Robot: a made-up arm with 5 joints.
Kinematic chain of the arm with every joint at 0, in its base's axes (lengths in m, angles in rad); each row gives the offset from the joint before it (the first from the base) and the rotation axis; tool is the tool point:
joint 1: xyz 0 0 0.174 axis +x
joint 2: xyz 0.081 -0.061 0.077 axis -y
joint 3: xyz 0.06 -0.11 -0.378 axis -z
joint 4: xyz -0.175 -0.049 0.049 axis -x
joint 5: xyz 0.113 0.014 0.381 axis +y
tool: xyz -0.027 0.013 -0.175
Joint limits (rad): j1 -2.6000..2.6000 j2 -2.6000..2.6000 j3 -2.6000..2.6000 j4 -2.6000..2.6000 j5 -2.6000..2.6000
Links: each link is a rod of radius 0.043 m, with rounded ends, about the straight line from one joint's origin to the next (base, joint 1, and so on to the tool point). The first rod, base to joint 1, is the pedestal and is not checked.
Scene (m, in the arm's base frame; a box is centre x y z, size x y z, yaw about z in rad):
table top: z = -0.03
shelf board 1: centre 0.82 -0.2 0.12 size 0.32 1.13 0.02 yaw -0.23
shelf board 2: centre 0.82 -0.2 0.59 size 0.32 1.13 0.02 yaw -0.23
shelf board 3: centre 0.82 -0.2 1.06 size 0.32 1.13 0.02 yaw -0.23
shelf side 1: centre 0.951 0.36 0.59 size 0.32 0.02 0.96 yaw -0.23
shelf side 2: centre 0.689 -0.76 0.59 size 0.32 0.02 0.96 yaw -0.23
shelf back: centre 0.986 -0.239 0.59 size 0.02 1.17 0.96 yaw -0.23
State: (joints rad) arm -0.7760 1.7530 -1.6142 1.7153 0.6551
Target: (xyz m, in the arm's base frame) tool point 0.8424 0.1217 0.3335
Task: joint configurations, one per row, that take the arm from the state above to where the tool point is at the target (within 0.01 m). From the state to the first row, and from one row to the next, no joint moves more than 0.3 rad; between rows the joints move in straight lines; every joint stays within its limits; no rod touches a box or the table.
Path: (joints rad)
1: -0.8172 1.7622 -1.6210 1.7957 0.3832
2: -0.8584 1.7714 -1.6279 1.8762 0.1113
3: -0.8996 1.7805 -1.6347 1.9566 -0.1605
4: -0.9408 1.7897 -1.6415 2.0370 -0.4324
5: -0.9820 1.7989 -1.6484 2.1174 -0.7043
6: -1.0232 1.8081 -1.6552 2.1979 -0.9762
7: -1.0644 1.8172 -1.6620 2.2783 -1.2481
8: -1.1056 1.8264 -1.6689 2.3587 -1.5200
9: -1.1468 1.8356 -1.6757 2.4391 -1.7918
10: -1.1880 1.8448 -1.6825 2.5196 -2.0637
11: -1.2292 1.8540 -1.6893 2.6000 -2.3356

